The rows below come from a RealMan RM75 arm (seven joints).
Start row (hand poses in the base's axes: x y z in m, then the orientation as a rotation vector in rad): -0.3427, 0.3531, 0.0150, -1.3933, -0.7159, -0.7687
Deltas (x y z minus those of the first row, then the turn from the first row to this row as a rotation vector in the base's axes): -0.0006, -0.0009, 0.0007, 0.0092, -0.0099, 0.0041; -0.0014, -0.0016, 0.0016, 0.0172, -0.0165, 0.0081; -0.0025, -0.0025, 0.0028, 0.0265, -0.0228, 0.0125; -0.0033, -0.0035, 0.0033, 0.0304, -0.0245, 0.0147; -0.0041, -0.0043, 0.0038, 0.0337, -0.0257, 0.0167; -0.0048, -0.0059, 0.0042, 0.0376, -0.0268, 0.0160; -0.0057, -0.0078, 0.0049, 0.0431, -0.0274, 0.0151; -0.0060, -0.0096, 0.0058, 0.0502, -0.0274, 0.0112; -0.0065, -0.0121, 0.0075, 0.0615, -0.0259, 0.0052; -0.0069, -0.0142, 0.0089, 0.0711, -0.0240, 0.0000; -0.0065, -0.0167, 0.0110, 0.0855, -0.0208, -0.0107; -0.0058, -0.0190, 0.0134, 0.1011, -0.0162, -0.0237; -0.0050, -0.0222, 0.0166, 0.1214, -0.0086, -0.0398; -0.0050, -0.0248, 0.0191, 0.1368, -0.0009, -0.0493; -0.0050, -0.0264, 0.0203, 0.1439, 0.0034, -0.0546; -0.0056, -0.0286, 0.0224, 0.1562, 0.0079, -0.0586; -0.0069, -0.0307, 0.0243, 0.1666, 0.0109, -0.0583; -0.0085, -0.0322, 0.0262, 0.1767, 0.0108, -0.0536; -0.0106, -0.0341, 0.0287, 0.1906, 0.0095, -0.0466; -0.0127, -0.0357, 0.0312, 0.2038, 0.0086, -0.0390
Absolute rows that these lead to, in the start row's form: -0.3433, 0.3522, 0.0157, -1.3802, -0.7219, -0.7753; -0.3441, 0.3515, 0.0166, -1.3692, -0.7258, -0.7791; -0.3452, 0.3506, 0.0178, -1.3569, -0.7291, -0.7827; -0.3460, 0.3496, 0.0183, -1.3518, -0.7300, -0.7833; -0.3468, 0.3488, 0.0188, -1.3476, -0.7306, -0.7834; -0.3475, 0.3472, 0.0192, -1.3441, -0.7292, -0.7858; -0.3484, 0.3453, 0.0199, -1.3393, -0.7264, -0.7884; -0.3487, 0.3435, 0.0208, -1.3346, -0.7205, -0.7932; -0.3492, 0.3410, 0.0225, -1.3276, -0.7101, -0.7996; -0.3496, 0.3389, 0.0239, -1.3218, -0.7007, -0.8047; -0.3492, 0.3364, 0.0260, -1.3144, -0.6845, -0.8142; -0.3485, 0.3341, 0.0284, -1.3074, -0.6652, -0.8247; -0.3477, 0.3309, 0.0316, -1.2981, -0.6393, -0.8364; -0.3477, 0.3283, 0.0341, -1.2905, -0.6200, -0.8417; -0.3477, 0.3267, 0.0353, -1.2875, -0.6099, -0.8442; -0.3483, 0.3245, 0.0374, -1.2793, -0.5981, -0.8468; -0.3496, 0.3224, 0.0393, -1.2706, -0.5911, -0.8467; -0.3512, 0.3209, 0.0412, -1.2594, -0.5895, -0.8455; -0.3533, 0.3190, 0.0437, -1.2433, -0.5885, -0.8442; -0.3554, 0.3174, 0.0462, -1.2278, -0.5879, -0.8419
